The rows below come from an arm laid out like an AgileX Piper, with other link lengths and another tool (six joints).
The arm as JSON. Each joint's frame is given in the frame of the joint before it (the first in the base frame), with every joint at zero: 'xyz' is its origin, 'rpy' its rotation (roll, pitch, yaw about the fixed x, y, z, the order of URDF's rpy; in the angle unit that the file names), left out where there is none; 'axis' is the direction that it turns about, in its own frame. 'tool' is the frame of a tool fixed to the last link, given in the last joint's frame.
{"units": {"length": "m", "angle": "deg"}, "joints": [
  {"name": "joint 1", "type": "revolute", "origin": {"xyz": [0.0, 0.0, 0.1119]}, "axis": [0.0, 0.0, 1.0]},
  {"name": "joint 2", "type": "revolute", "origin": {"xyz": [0.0, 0.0, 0.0]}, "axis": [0.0, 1.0, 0.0]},
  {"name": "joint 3", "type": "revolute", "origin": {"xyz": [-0.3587, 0.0, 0.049]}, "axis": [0.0, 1.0, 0.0]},
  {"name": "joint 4", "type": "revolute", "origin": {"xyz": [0.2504, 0.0, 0.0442]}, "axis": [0.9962, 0.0, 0.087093]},
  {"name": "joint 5", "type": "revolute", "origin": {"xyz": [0.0, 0.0, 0.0]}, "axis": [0.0, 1.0, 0.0]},
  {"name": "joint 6", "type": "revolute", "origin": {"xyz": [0.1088, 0.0, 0.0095]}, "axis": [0.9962, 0.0, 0.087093]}
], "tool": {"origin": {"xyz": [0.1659, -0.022, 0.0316], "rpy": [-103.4, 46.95, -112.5]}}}
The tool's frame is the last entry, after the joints.
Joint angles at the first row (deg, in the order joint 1, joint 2, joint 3, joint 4, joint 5, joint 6):
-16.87, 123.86, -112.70, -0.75, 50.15, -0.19
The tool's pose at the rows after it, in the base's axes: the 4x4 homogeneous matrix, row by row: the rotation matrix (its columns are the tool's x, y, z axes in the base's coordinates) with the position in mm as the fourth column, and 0 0 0 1 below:
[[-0.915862 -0.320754 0.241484 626.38], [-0.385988 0.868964 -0.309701 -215.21], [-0.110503 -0.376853 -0.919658 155.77], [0 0 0 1]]
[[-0.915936 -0.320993 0.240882 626.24], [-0.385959 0.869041 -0.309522 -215.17], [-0.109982 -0.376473 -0.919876 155.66], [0 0 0 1]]
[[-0.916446 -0.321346 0.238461 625.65], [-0.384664 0.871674 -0.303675 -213.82], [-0.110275 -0.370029 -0.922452 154.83], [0 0 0 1]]
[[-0.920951 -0.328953 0.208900 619.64], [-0.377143 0.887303 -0.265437 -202.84], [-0.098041 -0.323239 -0.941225 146.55], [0 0 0 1]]
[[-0.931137 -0.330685 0.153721 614.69], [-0.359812 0.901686 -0.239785 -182.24], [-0.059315 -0.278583 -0.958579 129.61], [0 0 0 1]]
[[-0.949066 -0.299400 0.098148 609.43], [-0.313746 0.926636 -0.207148 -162.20], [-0.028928 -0.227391 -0.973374 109.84], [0 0 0 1]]
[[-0.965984 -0.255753 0.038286 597.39], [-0.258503 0.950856 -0.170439 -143.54], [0.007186 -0.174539 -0.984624 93.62], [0 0 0 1]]
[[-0.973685 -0.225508 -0.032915 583.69], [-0.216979 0.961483 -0.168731 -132.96], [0.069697 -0.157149 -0.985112 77.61], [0 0 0 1]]
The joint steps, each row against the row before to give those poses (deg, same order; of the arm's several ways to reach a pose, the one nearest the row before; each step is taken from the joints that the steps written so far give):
0.00, 0.00, 0.00, 0.12, 0.23, 0.00
0.00, 0.00, 0.00, 0.00, 0.04, 0.00
0.00, 0.00, 0.00, 0.32, 0.24, 0.00
0.26, 0.11, 0.00, 1.61, 2.26, 0.36
2.02, 0.89, 0.00, -0.90, 2.50, 3.53
2.03, 1.08, 0.53, -0.75, 1.53, 5.37
1.70, 0.22, 1.50, -0.35, 1.61, 5.43
1.67, 0.75, 0.75, -2.12, 2.31, 4.74

